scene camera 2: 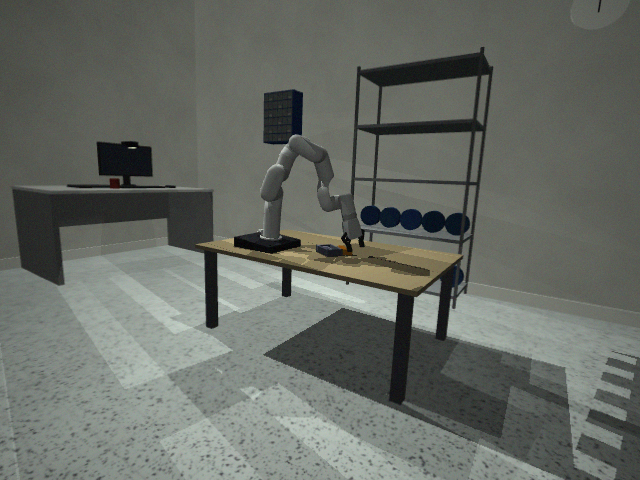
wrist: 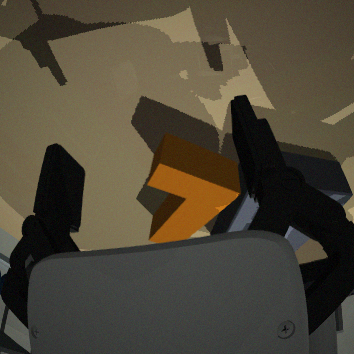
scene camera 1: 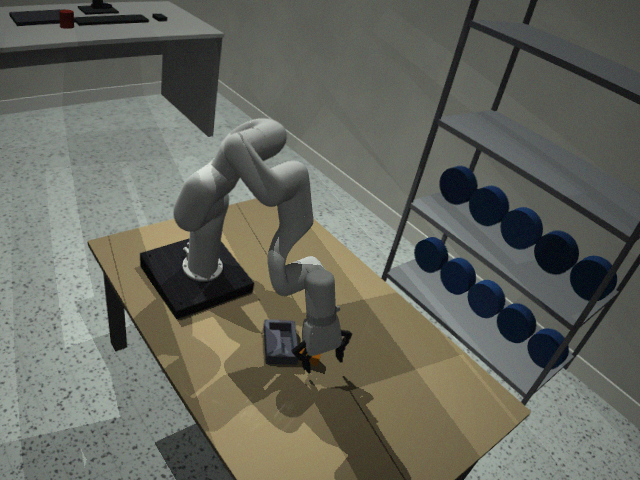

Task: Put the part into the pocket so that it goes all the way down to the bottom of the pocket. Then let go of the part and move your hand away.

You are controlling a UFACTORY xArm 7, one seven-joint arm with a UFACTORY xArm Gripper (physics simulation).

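Places are measured from the arm's base along level axes (x ahead, y left, z up), in centimetres.
Pixels of known places: gripper, fingertip midpoint: (scene camera 2: 356,249) (wrist: 144,135) (scene camera 1: 323,364); arm's base, link origin: (scene camera 2: 271,237) (scene camera 1: 202,267).
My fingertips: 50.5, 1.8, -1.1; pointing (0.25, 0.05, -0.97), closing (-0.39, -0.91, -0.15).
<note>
For each thing: its middle in the pictures, then the offset to it from my fingertips, as dx, dy, dz. Level surfaces: height alone.
- orange L-shaped block, body centre: (wrist: 171,201) (scene camera 1: 312,346) (scene camera 2: 345,250) -7.6, +4.5, -2.1
- pocket block, body centre: (wrist: 269,219) (scene camera 1: 280,341) (scene camera 2: 329,250) -14.5, -1.9, -1.8
- wooden table, surface height: dz -3.6
The part, an orange L-shaped block (scene camera 1: 315,359) (scene camera 2: 343,250) (wrist: 202,194), appears to lie on the table just beside the pocket block, with its corner pointing towards that block in the wrist view. The pocket block (scene camera 1: 281,361) (scene camera 2: 325,251) (wrist: 316,172) is a dark grey-blue open box; its recess shows in scene camera 1 with no orange in it. My gripper (scene camera 1: 323,364) (scene camera 2: 355,247) (wrist: 144,135) is open and low over the part. In the wrist view the part shows between the spread fingers, nearer the right one, which hides some of the pocket block.
The wooden table (scene camera 1: 439,413) (scene camera 2: 310,266) carries the arm's black base plate (scene camera 1: 173,294) (scene camera 2: 253,242), on the robot side of the pocket block. A shelf rack (scene camera 1: 424,160) (scene camera 2: 355,155) with blue discs stands behind the table. A desk (scene camera 1: 191,87) (scene camera 2: 36,232) stands farther off.
</note>
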